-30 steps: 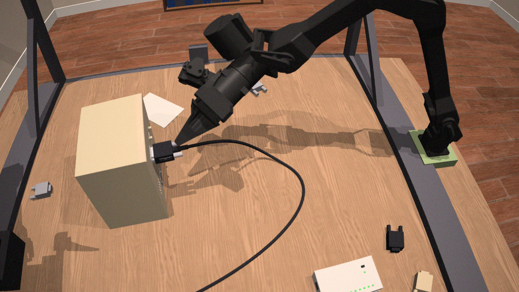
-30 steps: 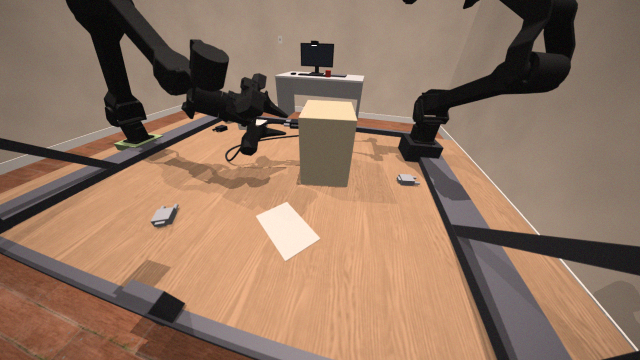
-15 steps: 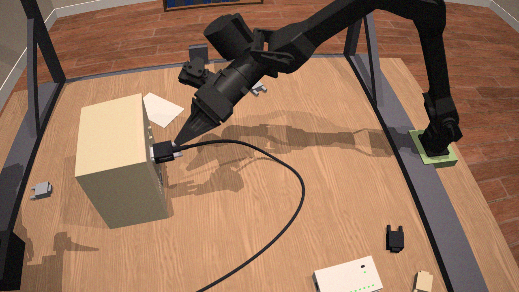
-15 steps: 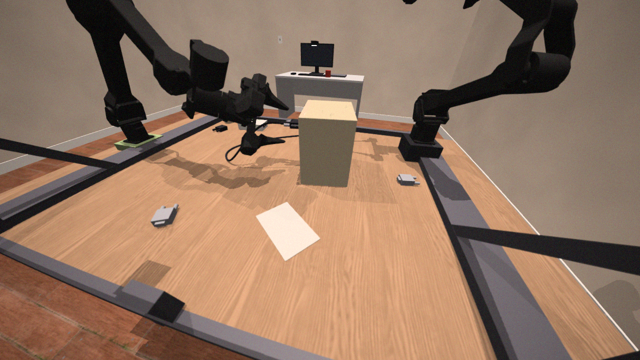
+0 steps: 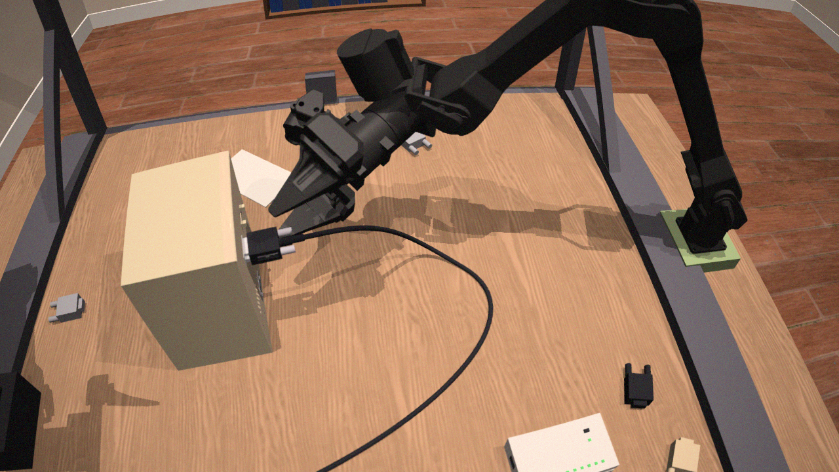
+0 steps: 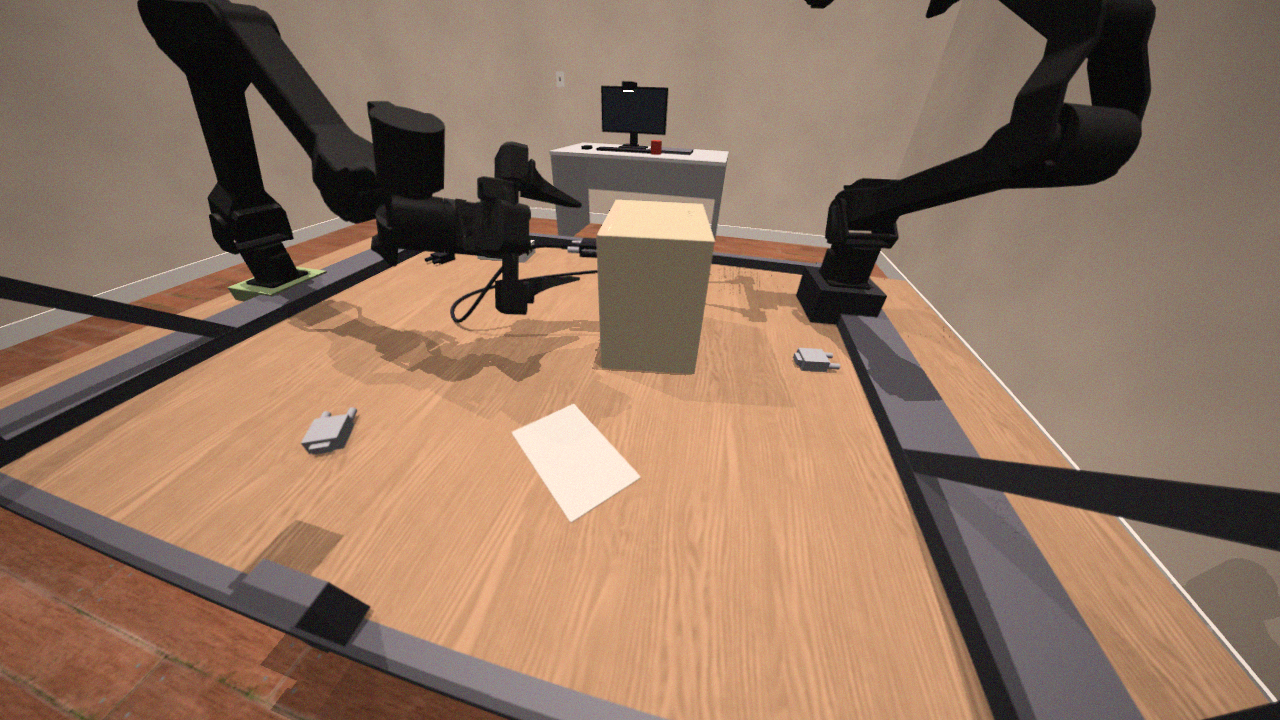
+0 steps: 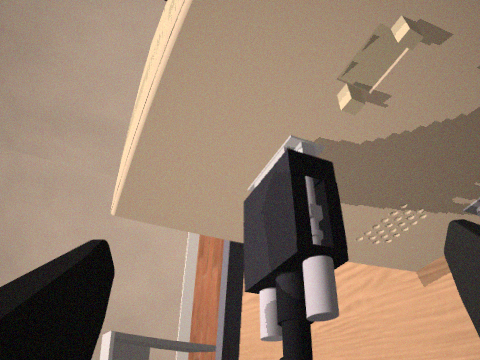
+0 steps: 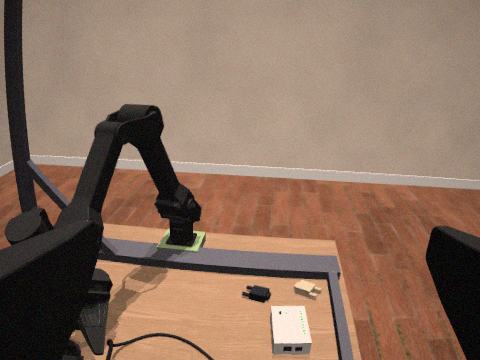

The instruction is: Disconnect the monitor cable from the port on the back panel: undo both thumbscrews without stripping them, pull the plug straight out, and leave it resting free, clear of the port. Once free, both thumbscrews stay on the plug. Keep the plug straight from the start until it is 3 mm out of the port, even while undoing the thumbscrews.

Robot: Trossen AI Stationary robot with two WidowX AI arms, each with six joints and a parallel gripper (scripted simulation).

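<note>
Now: left hand 40 mm to the left of the black monitor plug, 30 mm short of it and 20 mm above it. Also, from my left hand: white device (310 mm ahead, 180 mm to the left, 120 mm below); then white sheet (220 mm behind, 140 mm below, 50 mm to the right); then beige box (130 mm to the right, 50 mm below).
</note>
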